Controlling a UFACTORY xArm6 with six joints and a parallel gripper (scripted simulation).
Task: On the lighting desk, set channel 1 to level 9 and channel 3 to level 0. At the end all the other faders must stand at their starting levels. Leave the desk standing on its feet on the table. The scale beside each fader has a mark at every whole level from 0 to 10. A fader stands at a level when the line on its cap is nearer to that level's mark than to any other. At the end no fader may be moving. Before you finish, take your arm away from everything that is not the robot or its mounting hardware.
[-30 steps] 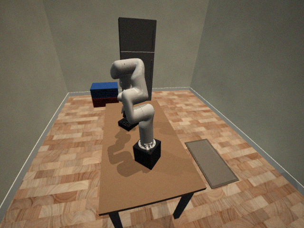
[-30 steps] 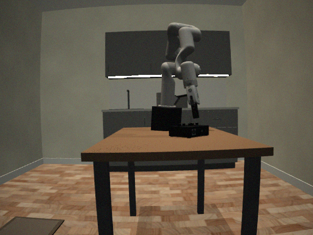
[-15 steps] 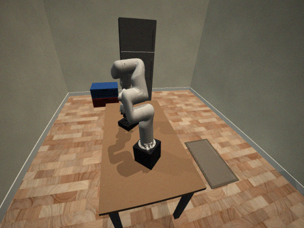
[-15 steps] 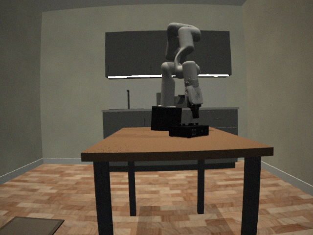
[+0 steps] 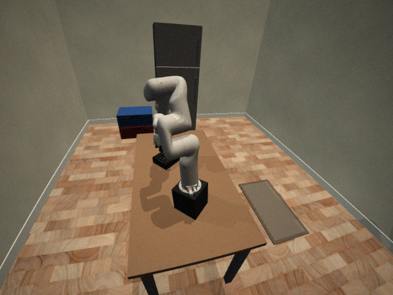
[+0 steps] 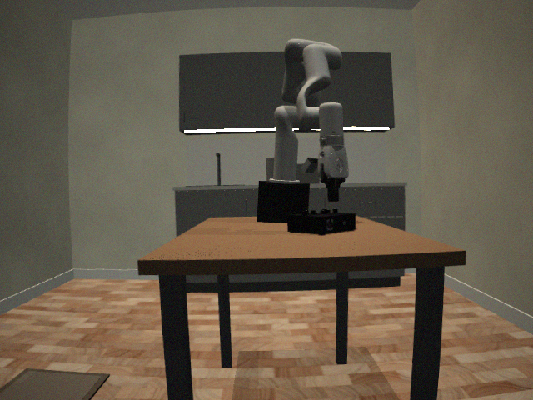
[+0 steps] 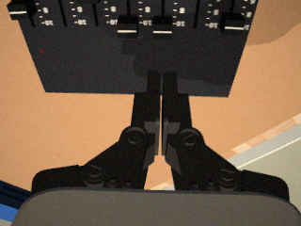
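The fader cap is 5 cm behind my hand, 1 cm to the left of it and 5 cm below it.
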